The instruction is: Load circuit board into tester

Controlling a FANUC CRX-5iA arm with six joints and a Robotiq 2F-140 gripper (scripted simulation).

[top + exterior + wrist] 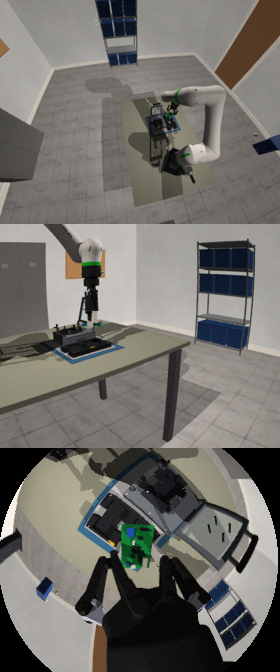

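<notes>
My gripper is now 2 cm above the green circuit board. Also, from my hand: tester lid: 17 cm to the left, 9 cm ahead, 4 cm above; tester plate: 18 cm to the left, 7 cm below, 3 cm behind.
</notes>
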